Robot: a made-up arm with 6 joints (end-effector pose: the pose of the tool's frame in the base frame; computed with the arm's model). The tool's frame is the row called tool. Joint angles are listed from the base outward.
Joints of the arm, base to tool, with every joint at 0 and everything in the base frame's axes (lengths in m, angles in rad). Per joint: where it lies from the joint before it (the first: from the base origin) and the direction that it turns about. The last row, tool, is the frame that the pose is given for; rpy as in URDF.
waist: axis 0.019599 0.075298 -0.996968 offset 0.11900 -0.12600 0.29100
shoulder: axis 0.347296 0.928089 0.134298 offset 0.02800 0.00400 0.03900
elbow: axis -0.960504 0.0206 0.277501 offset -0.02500 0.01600 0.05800
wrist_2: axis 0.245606 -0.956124 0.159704 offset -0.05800 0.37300 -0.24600
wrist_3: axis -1 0 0 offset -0.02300 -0.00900 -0.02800
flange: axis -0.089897 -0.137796 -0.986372 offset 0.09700 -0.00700 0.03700
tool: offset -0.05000 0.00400 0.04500 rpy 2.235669 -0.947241 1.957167
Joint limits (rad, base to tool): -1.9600..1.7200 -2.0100..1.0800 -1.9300..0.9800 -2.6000..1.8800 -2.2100..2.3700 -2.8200..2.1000
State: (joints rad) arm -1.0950 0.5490 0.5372 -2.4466 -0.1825 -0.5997
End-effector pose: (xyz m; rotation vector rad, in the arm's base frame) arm -0.1246 -0.2302 0.0963 2.2464 1.1295 -1.8655
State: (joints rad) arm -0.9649 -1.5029 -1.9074 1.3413 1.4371 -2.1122
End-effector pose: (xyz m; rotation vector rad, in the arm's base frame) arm -0.3241 -0.3056 0.3868 1.2712 -1.7729 -2.0846
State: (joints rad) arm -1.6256 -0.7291 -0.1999 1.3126 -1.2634 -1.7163
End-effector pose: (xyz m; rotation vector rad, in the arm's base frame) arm -0.1912 0.0258 0.2147 -3.0720 -0.5448 0.1018
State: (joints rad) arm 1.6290 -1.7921 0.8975 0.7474 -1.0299 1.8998
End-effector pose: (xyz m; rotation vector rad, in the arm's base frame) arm 0.0220 -0.4476 0.2463 0.2295 0.1044 0.7382
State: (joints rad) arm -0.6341 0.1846 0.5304 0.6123 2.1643 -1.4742
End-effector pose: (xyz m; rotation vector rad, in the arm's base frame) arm -0.1637 0.0803 -0.0053 0.7273 2.1169 -1.1309
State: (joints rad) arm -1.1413 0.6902 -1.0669 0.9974 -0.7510 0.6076
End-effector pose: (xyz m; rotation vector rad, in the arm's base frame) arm -0.1074 0.1554 0.5798 -1.3537 0.3969 -1.3635
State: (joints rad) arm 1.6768 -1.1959 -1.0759 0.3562 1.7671 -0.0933
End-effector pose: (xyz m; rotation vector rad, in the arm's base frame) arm 0.6813 -0.1613 0.3853 1.3428 -0.1670 -0.2077
